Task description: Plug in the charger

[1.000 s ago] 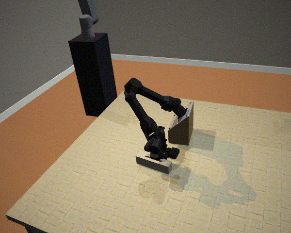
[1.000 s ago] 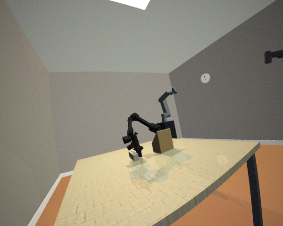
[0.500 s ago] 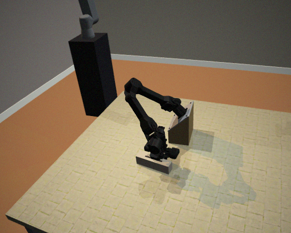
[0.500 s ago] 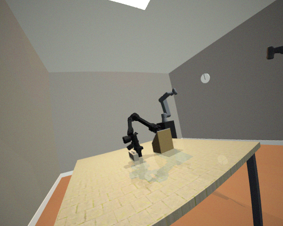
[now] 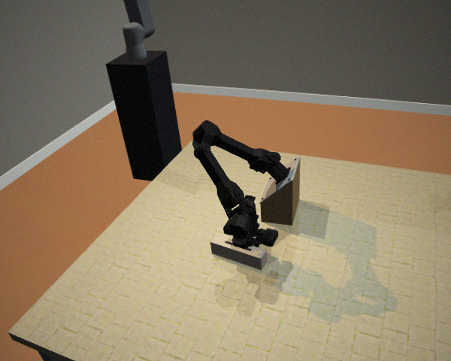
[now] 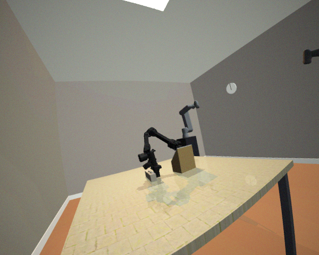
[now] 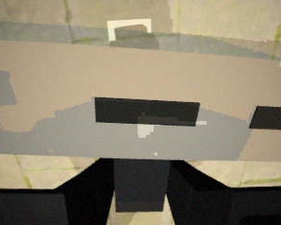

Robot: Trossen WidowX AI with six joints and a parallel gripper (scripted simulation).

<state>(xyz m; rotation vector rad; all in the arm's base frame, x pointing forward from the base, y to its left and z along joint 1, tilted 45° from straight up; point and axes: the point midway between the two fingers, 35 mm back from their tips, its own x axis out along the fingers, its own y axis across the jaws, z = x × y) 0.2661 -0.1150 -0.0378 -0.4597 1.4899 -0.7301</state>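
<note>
Right now my gripper tip is 20 mm short of the two-prong charger and 10 mm below it.
</note>
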